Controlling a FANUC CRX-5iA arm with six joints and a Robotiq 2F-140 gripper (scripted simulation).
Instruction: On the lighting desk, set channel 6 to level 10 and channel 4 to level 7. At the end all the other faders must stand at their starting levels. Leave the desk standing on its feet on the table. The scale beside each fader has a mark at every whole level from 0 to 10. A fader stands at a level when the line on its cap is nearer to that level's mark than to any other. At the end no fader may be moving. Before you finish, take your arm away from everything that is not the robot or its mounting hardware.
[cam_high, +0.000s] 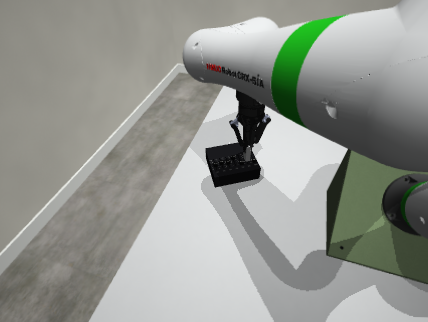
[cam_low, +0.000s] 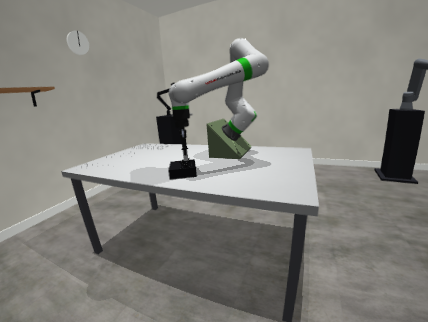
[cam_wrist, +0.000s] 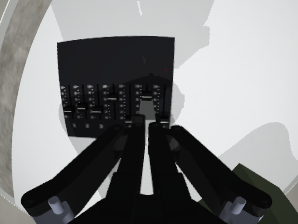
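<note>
Now: hand 3 cm past the fader cap and 3 cm above it.
</note>
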